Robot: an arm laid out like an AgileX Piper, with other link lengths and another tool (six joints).
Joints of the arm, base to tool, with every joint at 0 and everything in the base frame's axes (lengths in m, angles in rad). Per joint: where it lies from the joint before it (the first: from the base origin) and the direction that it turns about. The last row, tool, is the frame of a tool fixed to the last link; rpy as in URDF.
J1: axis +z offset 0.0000 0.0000 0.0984
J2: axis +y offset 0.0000 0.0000 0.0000
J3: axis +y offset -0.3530 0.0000 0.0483
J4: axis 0.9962 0 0.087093 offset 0.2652 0.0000 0.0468
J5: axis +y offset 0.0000 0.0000 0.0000
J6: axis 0.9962 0 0.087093 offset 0.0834 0.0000 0.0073
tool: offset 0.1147 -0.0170 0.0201 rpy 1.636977 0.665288 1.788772
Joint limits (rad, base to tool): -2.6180..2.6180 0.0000..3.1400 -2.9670..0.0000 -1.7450..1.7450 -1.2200..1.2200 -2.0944..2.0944
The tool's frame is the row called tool.
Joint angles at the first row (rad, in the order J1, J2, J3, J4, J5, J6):
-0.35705, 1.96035, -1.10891, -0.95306, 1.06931, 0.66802
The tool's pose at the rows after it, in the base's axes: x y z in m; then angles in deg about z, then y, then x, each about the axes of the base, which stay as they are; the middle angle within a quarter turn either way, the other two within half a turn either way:
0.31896 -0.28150 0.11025 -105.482 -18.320 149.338
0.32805 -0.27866 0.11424 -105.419 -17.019 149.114
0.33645 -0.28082 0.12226 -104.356 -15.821 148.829
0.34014 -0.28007 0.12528 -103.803 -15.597 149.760
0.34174 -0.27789 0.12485 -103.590 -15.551 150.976
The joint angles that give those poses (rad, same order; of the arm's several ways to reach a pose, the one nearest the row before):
-0.35105, 1.96035, -1.10892, -0.94836, 1.06769, 0.67444
-0.33749, 1.96037, -1.12900, -0.94455, 1.06769, 0.67478
-0.33528, 1.96035, -1.16409, -0.93968, 1.07573, 0.67277
-0.33529, 1.96036, -1.18841, -0.91315, 1.08413, 0.64993
-0.33529, 1.96037, -1.20020, -0.88588, 1.08601, 0.62836

